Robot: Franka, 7 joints.
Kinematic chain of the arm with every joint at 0, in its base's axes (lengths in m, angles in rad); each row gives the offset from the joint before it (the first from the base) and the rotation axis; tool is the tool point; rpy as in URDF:
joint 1: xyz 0 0 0.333 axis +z
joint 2: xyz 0 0 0 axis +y
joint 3: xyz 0 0 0.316 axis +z
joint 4: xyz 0.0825 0 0 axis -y
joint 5: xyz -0.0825 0 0.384 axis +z
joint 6: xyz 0 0 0 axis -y
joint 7: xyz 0.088 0 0 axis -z
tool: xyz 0 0 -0.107 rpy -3.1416 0 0
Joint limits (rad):
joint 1: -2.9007..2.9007
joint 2: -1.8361..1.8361
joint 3: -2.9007..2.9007
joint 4: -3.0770..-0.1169
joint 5: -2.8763..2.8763
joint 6: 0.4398..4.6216
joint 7: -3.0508..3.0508
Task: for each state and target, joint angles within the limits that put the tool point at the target. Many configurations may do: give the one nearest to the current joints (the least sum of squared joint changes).
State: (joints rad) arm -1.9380 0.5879 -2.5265 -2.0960 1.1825 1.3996 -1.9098
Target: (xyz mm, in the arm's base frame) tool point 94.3 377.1 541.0
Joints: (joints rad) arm -2.3630 0.5134 -2.9007 -2.3343 1.0537 1.4269 -1.9098
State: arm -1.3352 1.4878 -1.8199 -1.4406 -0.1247 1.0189 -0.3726
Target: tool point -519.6 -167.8 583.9
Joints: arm -1.7507 1.3002 -1.8788 -1.4585 -0.1427 1.1882 -0.3726
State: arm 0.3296 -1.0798 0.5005 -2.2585 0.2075 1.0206 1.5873
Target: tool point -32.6 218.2 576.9
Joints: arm 0.4762 -1.2357 0.5910 -2.3277 0.2338 0.8953 1.5873
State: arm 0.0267 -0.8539 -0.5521 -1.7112 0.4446 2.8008 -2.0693
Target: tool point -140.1 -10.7 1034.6
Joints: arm -0.1097 -1.2128 -0.0140 -1.6921 0.4119 2.7735 -2.0693
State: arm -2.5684 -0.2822 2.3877 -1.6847 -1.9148 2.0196 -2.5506
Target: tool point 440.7 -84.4 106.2
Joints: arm -2.5704 -0.6116 2.5651 -2.3992 -1.8593 2.1218 -2.5506
